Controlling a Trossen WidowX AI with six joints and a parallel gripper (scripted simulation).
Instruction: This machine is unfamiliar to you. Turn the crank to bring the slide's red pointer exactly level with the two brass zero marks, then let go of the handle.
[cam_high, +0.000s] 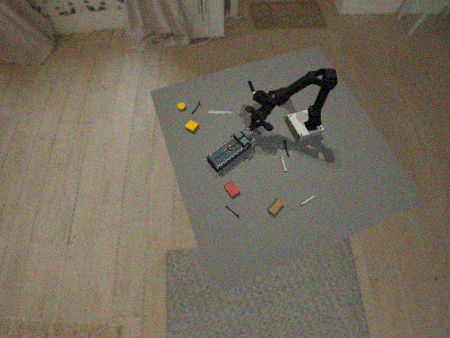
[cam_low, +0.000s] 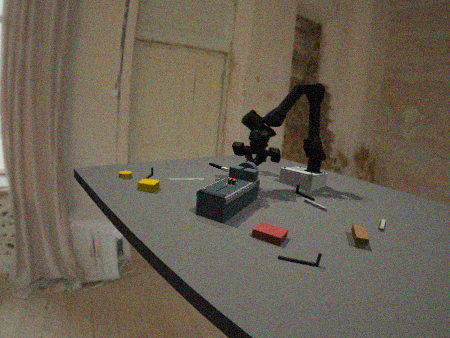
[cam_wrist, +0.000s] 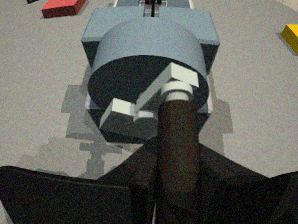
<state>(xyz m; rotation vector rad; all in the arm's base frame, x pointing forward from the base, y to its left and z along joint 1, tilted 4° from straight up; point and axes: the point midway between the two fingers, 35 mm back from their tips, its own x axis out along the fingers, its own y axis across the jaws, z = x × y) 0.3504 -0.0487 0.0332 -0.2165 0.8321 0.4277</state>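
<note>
Right now my gripper tip is 13 cm short of the red pointer, 8 cm to the right of it and 1 cm above it. Also, from my gripper tip: dark handle: 2 cm behind, 1 cm to the right, 3 cm above; then yellow block: 32 cm ahead, 15 cm to the right, 8 cm below; then red block: 18 cm ahead, 30 cm to the left, 8 cm below.
</note>
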